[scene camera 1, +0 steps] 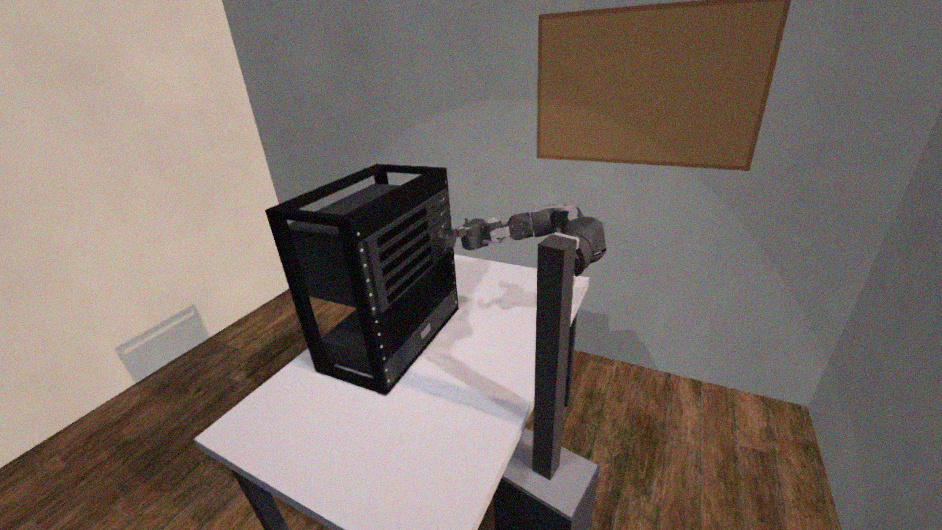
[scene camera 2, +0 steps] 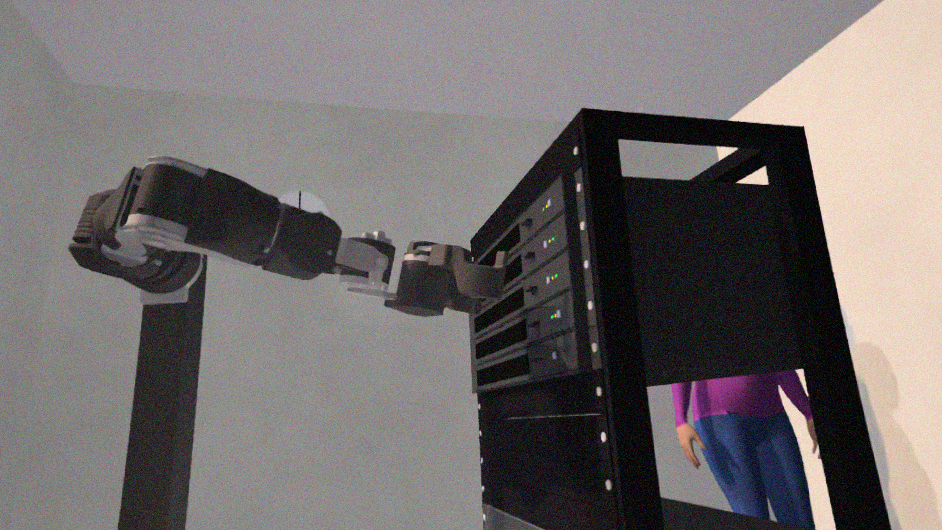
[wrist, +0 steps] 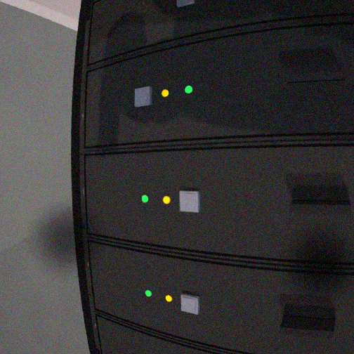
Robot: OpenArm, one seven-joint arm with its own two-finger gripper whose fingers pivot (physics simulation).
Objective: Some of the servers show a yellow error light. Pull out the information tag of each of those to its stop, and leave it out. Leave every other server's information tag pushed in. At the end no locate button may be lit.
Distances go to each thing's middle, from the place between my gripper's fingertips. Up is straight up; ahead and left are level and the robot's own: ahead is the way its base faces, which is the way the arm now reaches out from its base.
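My gripper is 18 cm short of the black rack (scene camera 2: 659,281). From where it is, my gripper is also 17 cm to the right of the rack and 12 cm above it.
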